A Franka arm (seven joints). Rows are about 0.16 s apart.
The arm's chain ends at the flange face. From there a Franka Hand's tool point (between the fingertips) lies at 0.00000 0.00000 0.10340 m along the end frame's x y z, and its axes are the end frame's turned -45 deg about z.
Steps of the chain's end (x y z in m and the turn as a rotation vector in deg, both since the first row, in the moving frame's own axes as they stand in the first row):
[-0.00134 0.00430 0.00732 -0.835 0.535 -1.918]
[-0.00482 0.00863 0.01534 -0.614 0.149 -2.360]
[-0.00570 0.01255 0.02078 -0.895 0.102 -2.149]
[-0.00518 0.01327 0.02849 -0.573 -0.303 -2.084]
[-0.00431 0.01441 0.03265 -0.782 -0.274 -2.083]
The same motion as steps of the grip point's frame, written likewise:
[-0.00434 0.00385 0.00730 -0.969 -0.212 -1.918]
[-0.01008 0.00368 0.01533 -0.540 -0.329 -2.360]
[-0.01389 0.00613 0.02077 -0.705 -0.561 -2.149]
[-0.01416 0.00609 0.02848 -0.191 -0.619 -2.084]
[-0.01457 0.00781 0.03264 -0.359 -0.747 -2.083]

